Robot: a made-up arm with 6 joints.
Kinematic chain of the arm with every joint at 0, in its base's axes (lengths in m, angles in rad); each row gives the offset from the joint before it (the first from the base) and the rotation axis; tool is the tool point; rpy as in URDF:
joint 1: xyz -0.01 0 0.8 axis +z
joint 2: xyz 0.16 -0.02 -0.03 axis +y
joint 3: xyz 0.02 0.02 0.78 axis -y
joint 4: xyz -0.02 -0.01 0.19 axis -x
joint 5: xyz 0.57 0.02 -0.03 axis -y
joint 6: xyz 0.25 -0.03 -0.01 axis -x
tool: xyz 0.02 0 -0.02 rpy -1.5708 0 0
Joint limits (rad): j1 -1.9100..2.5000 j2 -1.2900..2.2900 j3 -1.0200..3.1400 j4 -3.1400..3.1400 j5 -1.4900..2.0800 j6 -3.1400..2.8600
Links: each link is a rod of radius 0.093 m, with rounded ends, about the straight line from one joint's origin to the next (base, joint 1, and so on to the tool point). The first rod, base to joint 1, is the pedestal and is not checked.
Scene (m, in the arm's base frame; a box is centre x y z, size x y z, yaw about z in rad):
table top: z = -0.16
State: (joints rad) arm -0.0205 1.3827 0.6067 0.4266 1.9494 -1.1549
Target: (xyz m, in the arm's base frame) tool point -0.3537 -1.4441 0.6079
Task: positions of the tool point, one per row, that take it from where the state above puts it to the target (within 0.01 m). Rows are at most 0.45 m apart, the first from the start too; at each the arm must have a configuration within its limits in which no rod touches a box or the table.
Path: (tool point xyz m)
1: 1.4890 -0.3420 0.8146
2: 1.3434 -0.7180 0.7793
3: 1.1048 -1.0408 0.7441
4: 0.7911 -1.2881 0.7094
5: 0.4254 -1.4432 0.6751
6: 0.0344 -1.4959 0.6413
7: -0.3537 -1.4441 0.6080

